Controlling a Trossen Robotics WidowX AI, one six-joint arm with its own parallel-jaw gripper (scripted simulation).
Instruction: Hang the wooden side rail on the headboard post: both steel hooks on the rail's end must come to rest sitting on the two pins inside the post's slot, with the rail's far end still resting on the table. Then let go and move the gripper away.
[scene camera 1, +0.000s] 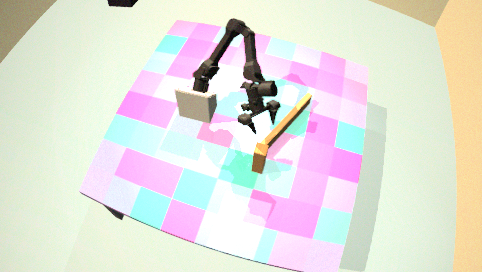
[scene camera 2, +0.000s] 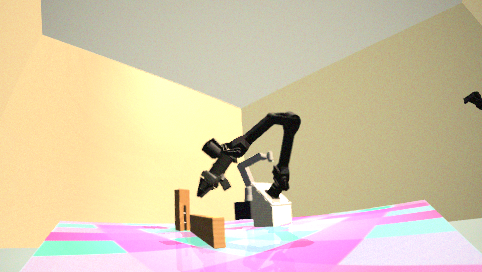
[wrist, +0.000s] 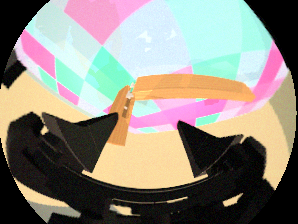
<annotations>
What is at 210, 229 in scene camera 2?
A wooden side rail.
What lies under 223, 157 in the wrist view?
The gripper.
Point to a wooden side rail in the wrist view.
175, 85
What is the gripper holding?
Nothing.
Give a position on a headboard post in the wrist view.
123, 105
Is the gripper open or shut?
Open.
</annotations>
